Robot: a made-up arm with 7 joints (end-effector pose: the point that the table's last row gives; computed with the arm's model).
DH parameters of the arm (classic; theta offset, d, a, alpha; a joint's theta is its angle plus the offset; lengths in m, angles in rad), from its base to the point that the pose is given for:
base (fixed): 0 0.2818 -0.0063 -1.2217
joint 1: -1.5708 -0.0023 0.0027 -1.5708
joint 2: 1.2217 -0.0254 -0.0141 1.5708
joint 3: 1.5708 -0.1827 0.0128 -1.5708
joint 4: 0 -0.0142 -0.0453 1.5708
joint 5: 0 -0.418 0.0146 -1.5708
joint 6: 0 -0.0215 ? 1.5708
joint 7: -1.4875 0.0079 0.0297 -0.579
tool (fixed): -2.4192 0.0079 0 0
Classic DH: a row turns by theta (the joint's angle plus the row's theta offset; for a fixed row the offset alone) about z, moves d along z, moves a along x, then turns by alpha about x.
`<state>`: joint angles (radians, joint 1 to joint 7).
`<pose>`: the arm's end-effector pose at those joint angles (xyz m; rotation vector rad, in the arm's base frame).
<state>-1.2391 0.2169 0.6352 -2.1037 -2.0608 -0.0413 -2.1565</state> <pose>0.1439 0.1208 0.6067 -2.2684 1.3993 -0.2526</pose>
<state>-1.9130 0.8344 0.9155 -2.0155 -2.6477 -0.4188 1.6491</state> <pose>-0.1393 0.2350 0.5916 1.3395 1.7857 -0.6251</pose>
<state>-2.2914 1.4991 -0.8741 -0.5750 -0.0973 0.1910 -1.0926</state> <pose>0.2388 0.2892 0.7050 -0.6521 2.7701 -1.2264</pose>
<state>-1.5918 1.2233 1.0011 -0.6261 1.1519 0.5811 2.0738</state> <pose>0.1495 0.5102 0.5512 1.3255 -2.6306 0.5558</pose>
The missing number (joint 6, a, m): 0.0223
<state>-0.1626 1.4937 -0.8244 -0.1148 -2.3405 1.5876 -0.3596</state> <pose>-0.0214 0.6283 0.2730 -1.7588 1.2850 2.0730</pose>
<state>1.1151 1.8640 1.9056 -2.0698 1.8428 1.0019 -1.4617</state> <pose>0.2511 -0.0821 0.5827 -0.0092 -1.3589 0.4156</pose>
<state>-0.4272 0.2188 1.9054 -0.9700 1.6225 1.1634 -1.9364</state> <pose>0.0571 0.4126 -0.0887 -1.6966 -0.7862 2.4443</pose>
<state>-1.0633 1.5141 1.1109 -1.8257 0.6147 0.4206 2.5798</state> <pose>-0.2300 0.1213 0.6320 -2.0622 1.3288 -0.2420</pose>
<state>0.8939 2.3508 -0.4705 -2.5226 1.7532 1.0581 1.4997</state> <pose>0.0461 -0.0060 -0.0417 -1.7415 -0.2742 -1.9659</pose>
